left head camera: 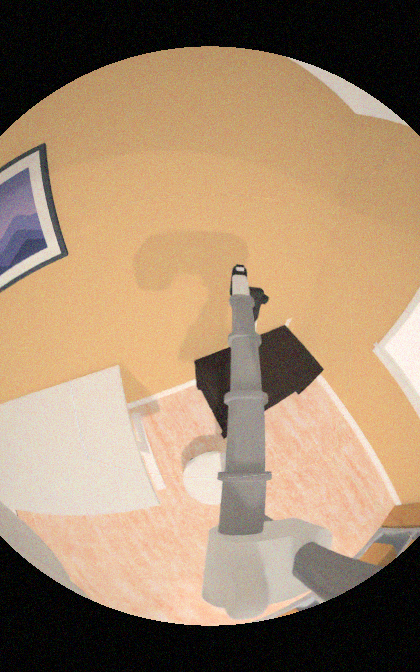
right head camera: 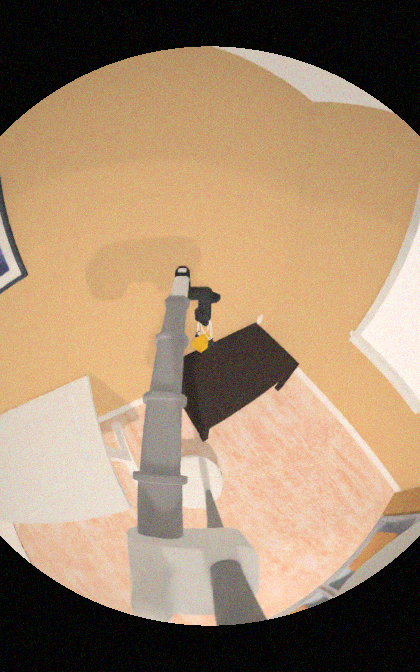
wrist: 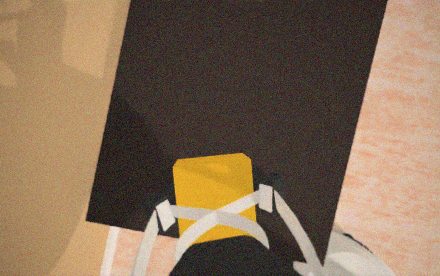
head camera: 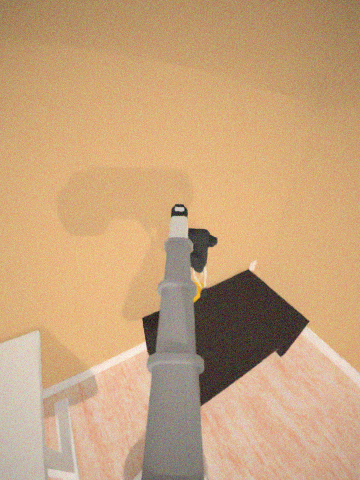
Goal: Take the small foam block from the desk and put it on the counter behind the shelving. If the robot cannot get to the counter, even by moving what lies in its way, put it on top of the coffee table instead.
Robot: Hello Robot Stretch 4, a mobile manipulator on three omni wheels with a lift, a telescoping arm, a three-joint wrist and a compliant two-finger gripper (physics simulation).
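Frame: origin at the robot's base, x right, y ahead, z up, level; centimetres.
Where they show: gripper, fingertip midpoint: [wrist: 213, 189].
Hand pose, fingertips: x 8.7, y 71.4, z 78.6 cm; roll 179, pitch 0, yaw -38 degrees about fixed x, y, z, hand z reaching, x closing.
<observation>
After its pixels a point has its place.
A yellow block [head camera: 198, 292] @(x 9.5, y 68.1, z 82.4 cm) [right head camera: 200, 343] [wrist: 215, 185] @(x 9.7, y 72.4, z 82.7 cm), the small foam block, is between the fingers of my gripper [right head camera: 202, 340] [wrist: 213, 189] @(x 8.7, y 71.4, z 78.6 cm). The gripper is shut on it and points down. The dark coffee table [head camera: 240, 320] @(x 39.6, y 80.1, z 42.3 cm) [left head camera: 290, 355] [right head camera: 240, 375] [wrist: 240, 75] @(x 25.9, y 77.5, z 42.2 cm) is below. In the wrist view the block shows over one end of its top, near the short edge. How high the block is above the top is hard to tell. In the left head view my arm hides the block. The counter does not show clearly in any view.
A large white table top [head camera: 20, 390] @(x -55.0, y 30.3, z 69.2 cm) [left head camera: 65, 440] [right head camera: 50, 455] stands at the left. A round white object [left head camera: 202, 477] [right head camera: 202, 480] is on the floor near the arm. Shelving with orange items [left head camera: 377, 554] [right head camera: 372, 547] is at the lower right. Walls stand behind the coffee table.
</observation>
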